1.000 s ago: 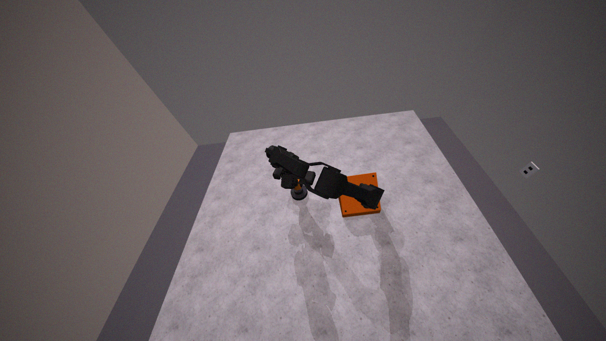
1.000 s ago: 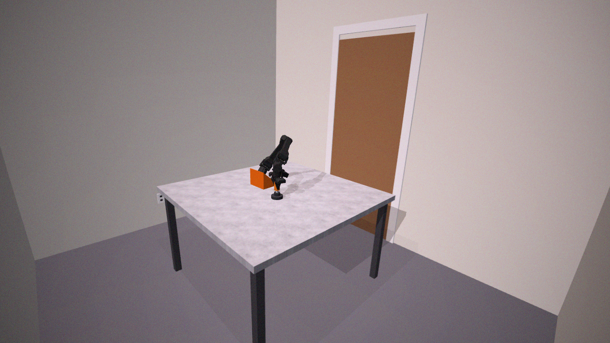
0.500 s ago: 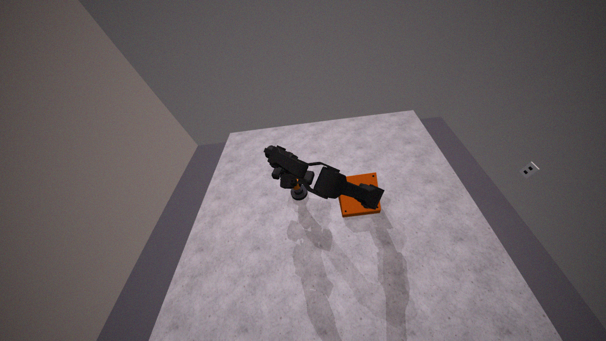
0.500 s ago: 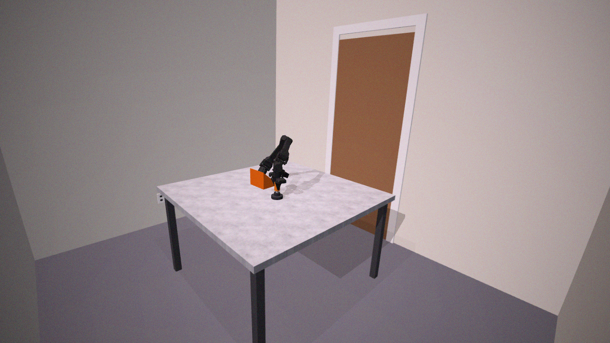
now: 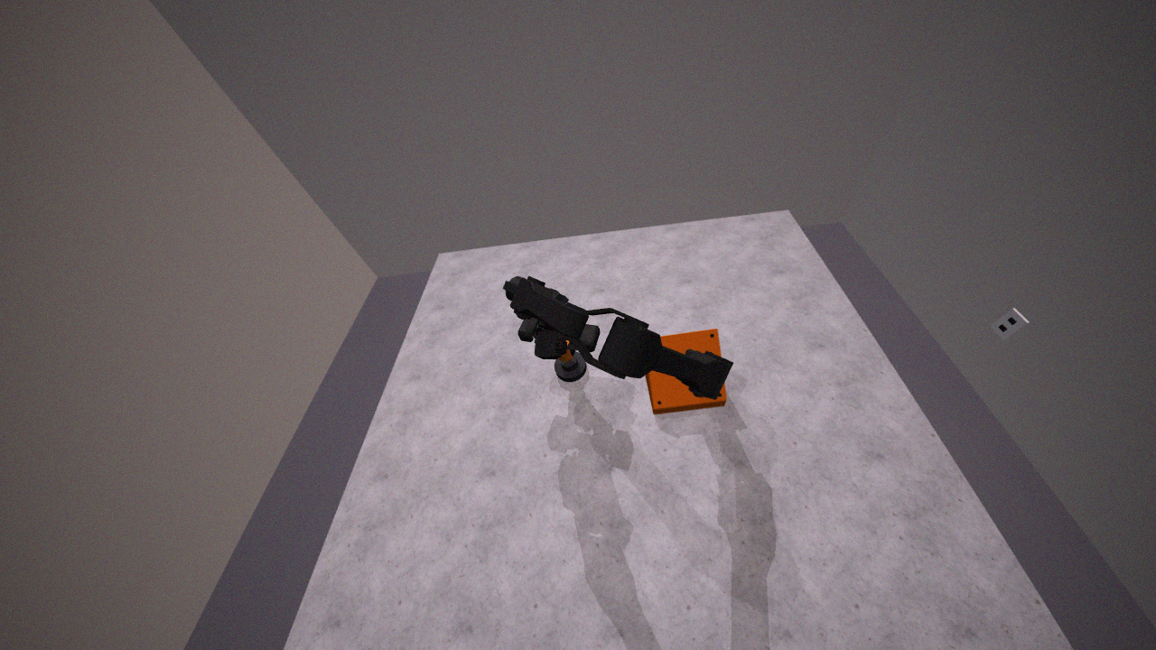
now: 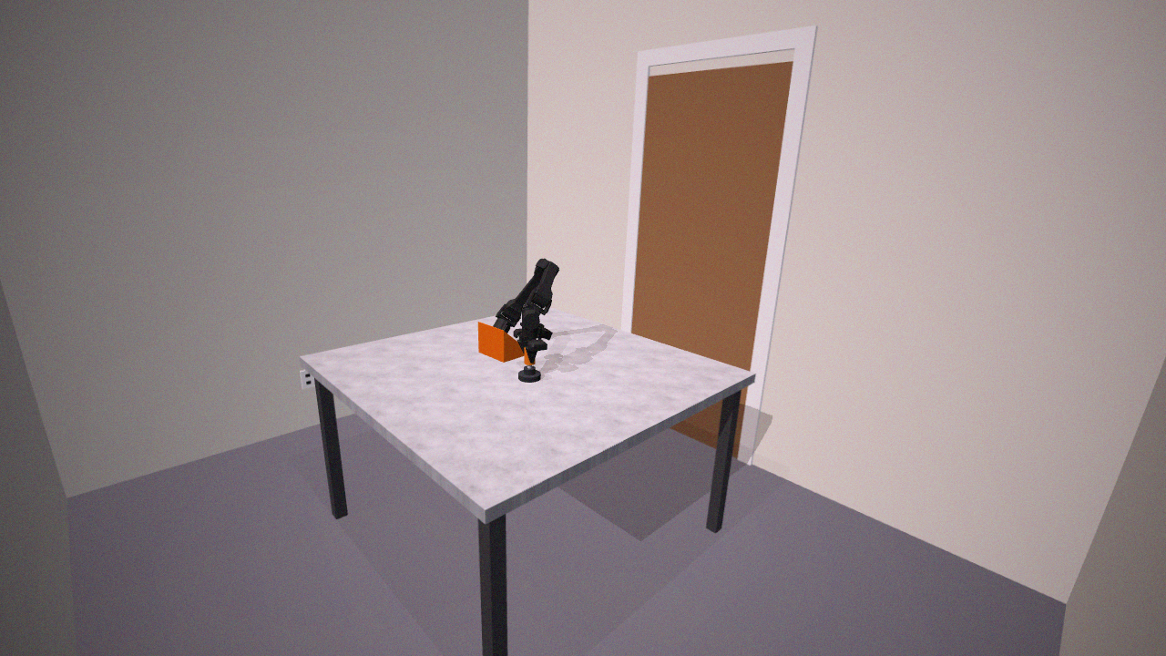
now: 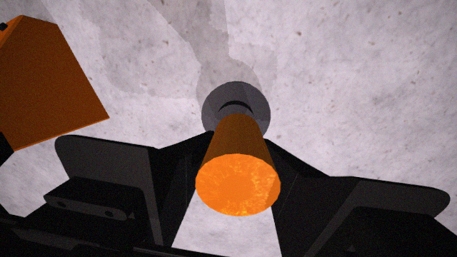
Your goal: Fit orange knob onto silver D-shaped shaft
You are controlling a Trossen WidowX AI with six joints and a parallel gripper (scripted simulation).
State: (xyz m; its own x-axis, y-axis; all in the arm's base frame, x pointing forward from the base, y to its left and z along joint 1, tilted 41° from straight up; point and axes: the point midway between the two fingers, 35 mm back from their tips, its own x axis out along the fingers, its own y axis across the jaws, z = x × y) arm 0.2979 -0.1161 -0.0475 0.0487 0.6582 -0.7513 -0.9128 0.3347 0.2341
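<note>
The round pedestal lies 40 mm below my gripper tip. The rest, counted from my gripper tip: orange knob 40 mm above.
</note>
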